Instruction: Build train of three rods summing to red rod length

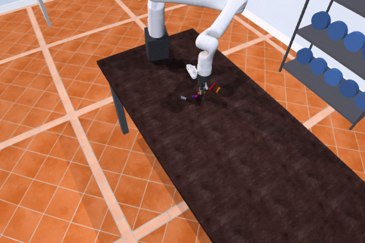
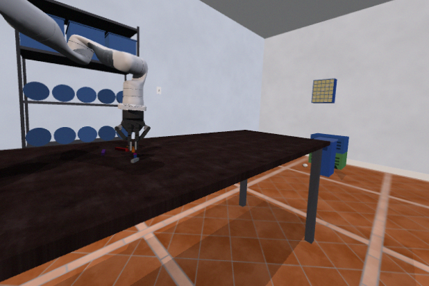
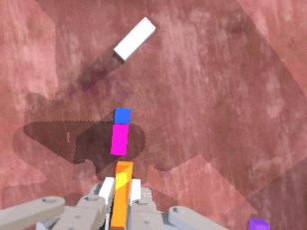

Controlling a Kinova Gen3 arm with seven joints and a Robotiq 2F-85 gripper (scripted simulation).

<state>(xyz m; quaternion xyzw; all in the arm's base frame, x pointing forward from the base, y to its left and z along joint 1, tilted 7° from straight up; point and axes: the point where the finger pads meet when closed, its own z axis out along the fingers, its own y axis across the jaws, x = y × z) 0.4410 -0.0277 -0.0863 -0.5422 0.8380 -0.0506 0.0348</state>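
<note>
My gripper is now 30 mm to the left of the magenta rod, 30 mm above it and 10 mm past it. Round my hand: red rod 90 mm to the left, 30 mm below; grey rod 90 mm to the right, 40 mm behind, 30 mm below; blue rod 50 mm to the right, 30 mm below, 20 mm behind.
</note>
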